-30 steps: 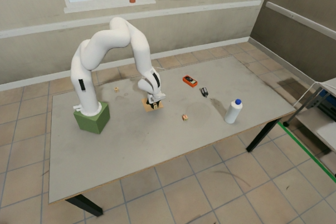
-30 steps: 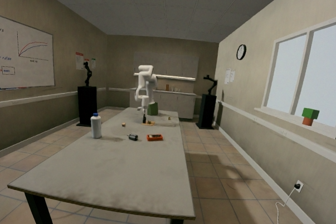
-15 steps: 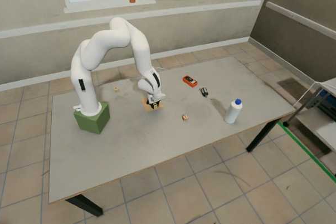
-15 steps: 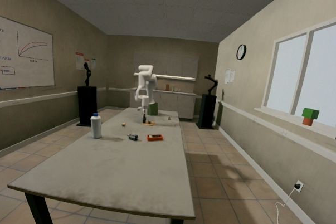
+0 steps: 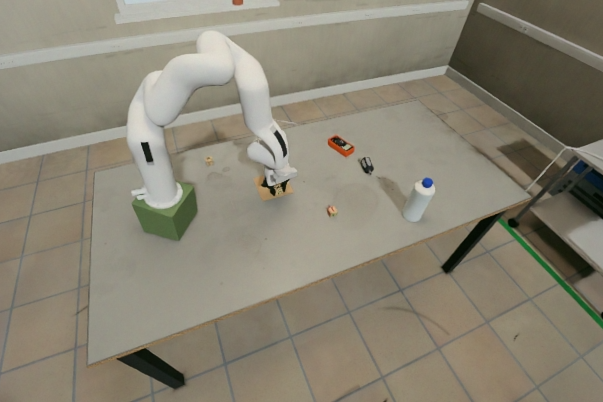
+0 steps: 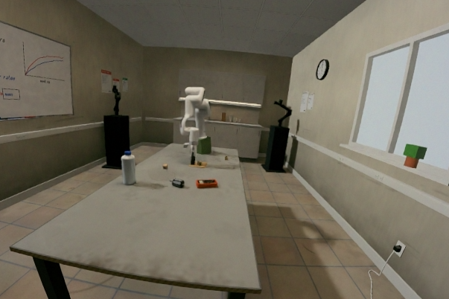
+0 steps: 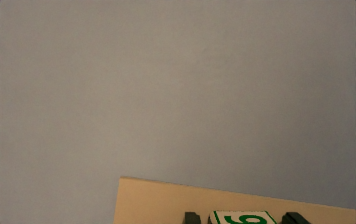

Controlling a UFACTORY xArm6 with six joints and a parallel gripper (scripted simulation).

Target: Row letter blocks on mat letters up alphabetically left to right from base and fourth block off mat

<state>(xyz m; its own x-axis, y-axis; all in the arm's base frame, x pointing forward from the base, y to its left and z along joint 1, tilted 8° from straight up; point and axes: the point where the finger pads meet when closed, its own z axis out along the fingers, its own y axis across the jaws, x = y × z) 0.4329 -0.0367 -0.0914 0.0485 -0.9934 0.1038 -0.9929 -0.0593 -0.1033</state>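
The tan mat is 5 cm to the left of my hand and 2 cm below it. The rest, counted from my hand: white bottle: 44 cm ahead, 34 cm to the right, 7 cm above; then orange meter: 40 cm ahead, 14 cm to the left, 1 cm below; then small black object: 43 cm ahead, 5 cm to the right.
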